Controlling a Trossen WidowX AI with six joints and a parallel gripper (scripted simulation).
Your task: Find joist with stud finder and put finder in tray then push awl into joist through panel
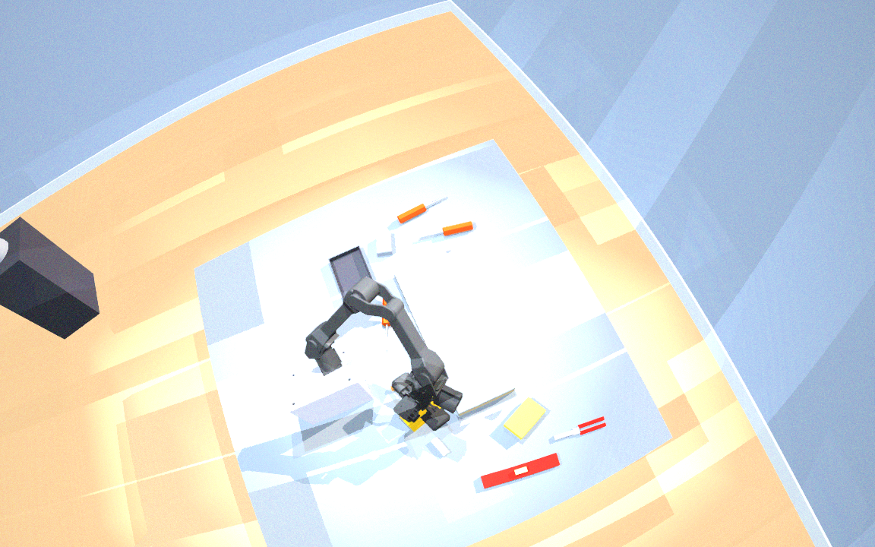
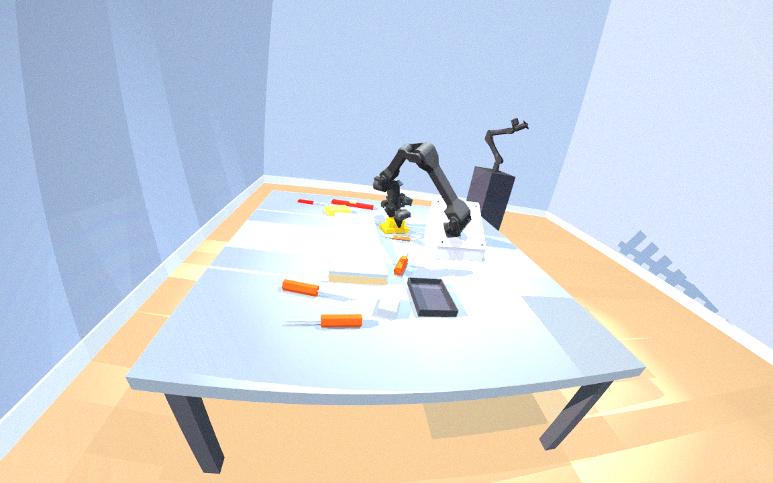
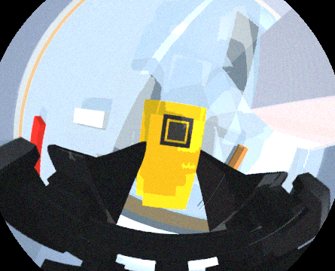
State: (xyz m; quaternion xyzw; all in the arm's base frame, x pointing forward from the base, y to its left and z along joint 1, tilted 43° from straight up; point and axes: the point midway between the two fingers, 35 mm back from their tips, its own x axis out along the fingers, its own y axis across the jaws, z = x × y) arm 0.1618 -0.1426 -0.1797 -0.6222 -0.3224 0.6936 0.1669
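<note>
Now: the awl 40 mm ahead of my gripper tip, 90 mm to the left of it and 20 mm below it. The rest, counted from my gripper tip: stud finder (20 mm above); square light (20 mm behind, 30 mm above); yellow block (250 mm ahead, 190 mm to the right, 10 mm below).
</note>
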